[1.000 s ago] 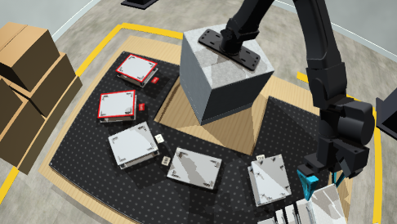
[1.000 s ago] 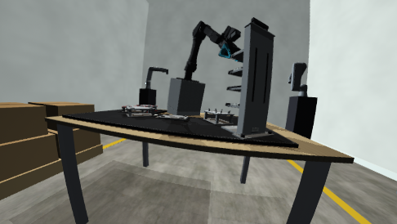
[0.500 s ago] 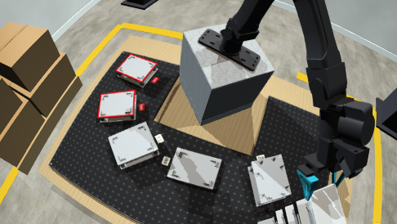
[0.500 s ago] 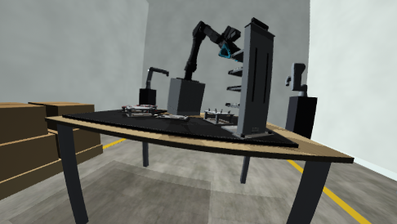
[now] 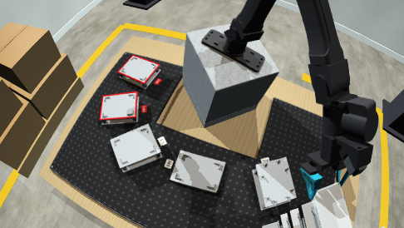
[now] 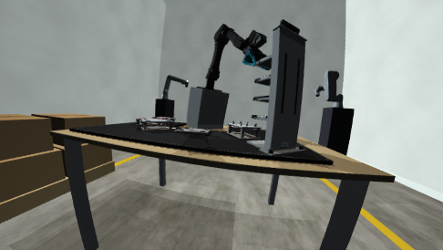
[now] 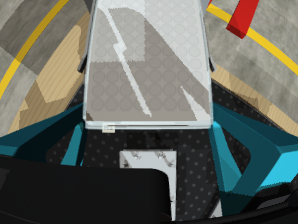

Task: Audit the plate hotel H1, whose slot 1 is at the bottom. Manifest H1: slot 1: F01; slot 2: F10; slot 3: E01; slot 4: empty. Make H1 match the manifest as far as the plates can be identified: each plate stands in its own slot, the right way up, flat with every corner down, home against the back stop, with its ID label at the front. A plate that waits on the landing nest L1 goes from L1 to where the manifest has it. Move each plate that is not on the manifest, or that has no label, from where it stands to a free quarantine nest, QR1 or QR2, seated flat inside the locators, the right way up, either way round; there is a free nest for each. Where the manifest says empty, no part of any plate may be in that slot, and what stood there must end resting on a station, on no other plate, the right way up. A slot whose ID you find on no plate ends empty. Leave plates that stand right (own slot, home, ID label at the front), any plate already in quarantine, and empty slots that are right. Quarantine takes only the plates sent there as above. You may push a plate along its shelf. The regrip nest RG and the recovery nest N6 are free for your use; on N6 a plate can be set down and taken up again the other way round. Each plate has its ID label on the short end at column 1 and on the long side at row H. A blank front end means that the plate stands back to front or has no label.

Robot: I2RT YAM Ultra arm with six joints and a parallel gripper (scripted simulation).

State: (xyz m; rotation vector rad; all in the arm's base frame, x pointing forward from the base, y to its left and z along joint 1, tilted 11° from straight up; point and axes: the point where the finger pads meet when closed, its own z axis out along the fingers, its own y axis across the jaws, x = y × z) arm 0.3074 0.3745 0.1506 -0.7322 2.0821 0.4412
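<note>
My hand is 40 mm short of the white plate and 40 mm to the right of it. From my hand the other things lie so: grey regrip nest: 90 mm behind, 80 mm to the right, 290 mm below; then plate hotel H1: 110 mm ahead, 100 mm to the left, 140 mm below; then H1 tag: 50 mm behind, 90 mm to the left, 350 mm below.
</note>
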